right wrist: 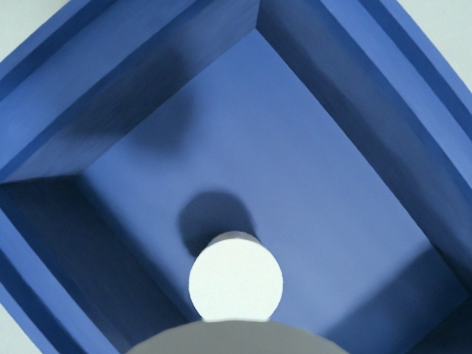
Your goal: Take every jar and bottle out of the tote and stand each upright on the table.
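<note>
The blue tote fills most of the right wrist view, seen from above at a slant. A jar or bottle with a round, plain white lid is near the bottom middle, with a thin grey strip of its body showing behind the lid. It looks upright. My right gripper shows as a grey rounded edge at the bottom of the view and covers the near edge of the lid. Its suction face is hidden, so I cannot tell whether it touches or holds the lid. My left gripper does not show.
The tote's walls and stepped rim surround the lidded object on the left, top and right. A dark round shadow lies on the tote floor right behind it, and a blurred shadow falls across the upper left wall and floor. Pale table surface shows at the corners.
</note>
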